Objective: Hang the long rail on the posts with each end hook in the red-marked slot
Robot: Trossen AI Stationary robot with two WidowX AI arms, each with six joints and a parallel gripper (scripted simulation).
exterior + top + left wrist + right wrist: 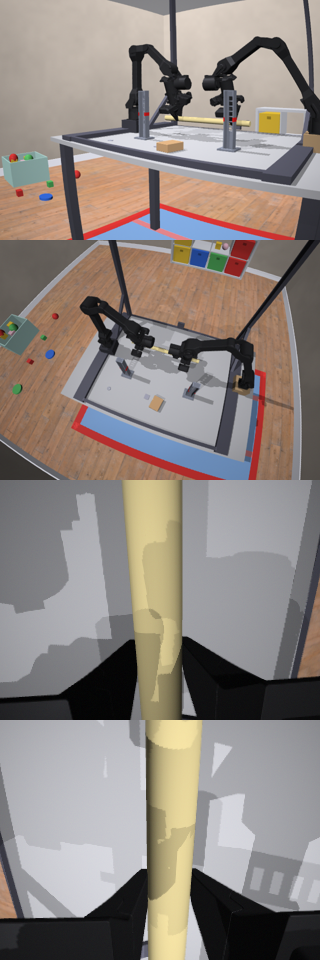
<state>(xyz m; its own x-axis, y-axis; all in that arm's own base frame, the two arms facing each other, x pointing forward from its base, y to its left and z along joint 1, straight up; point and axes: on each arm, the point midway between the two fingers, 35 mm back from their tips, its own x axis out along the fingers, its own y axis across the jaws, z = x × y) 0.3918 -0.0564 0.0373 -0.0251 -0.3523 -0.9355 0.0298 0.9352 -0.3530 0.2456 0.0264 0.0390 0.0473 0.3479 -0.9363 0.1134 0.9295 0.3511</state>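
Right now the long pale yellow rail is 15 cm to the left of my right hand, 2 cm below it and 2 cm behind it. Round my right hand: tan box: 32 cm ahead, 20 cm to the left, 9 cm below.
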